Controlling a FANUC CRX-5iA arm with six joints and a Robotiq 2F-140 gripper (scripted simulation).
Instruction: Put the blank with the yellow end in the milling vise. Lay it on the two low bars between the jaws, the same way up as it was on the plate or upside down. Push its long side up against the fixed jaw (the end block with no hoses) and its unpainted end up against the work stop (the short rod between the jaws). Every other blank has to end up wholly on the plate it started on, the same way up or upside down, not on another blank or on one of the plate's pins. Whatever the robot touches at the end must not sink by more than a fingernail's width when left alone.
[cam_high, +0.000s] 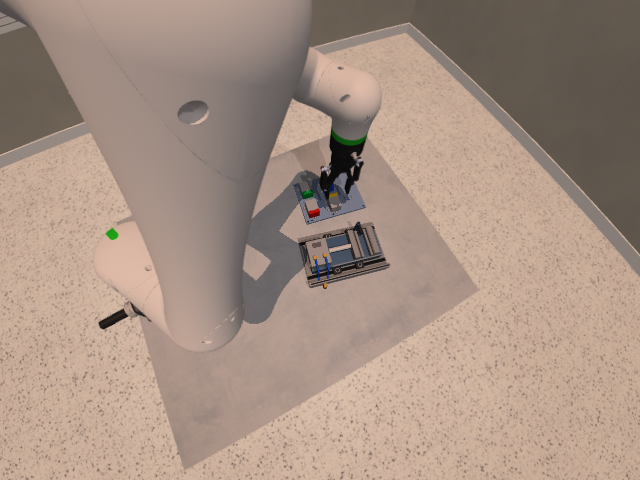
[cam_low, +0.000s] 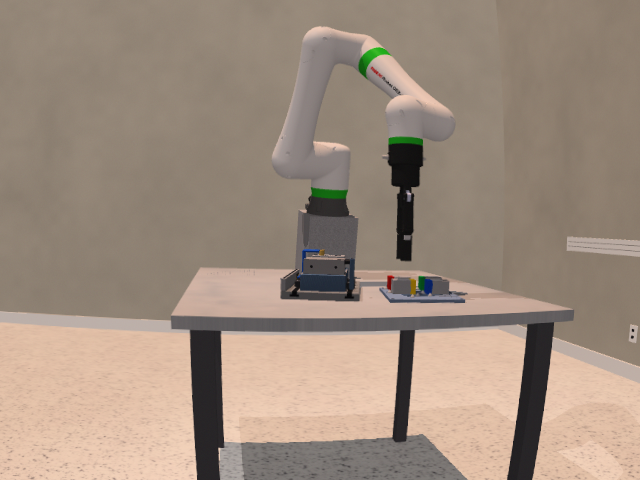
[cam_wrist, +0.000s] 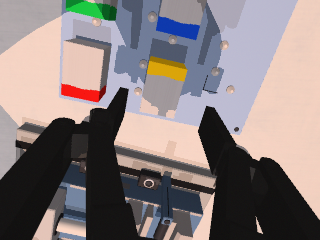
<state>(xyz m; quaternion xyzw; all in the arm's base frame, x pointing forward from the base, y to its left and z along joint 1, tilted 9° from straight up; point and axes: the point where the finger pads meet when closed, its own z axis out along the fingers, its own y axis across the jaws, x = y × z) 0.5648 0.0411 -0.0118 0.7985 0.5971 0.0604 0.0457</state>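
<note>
Now: the yellow-ended blank 100 mm below my hand. From my hand the other things lie so: blue-ended blank 100 mm below, 90 mm to the left, 20 mm ahead; then plate 120 mm below, 50 mm to the left, 10 mm ahead; then red-ended blank 100 mm below, 90 mm behind, 30 mm to the left.
</note>
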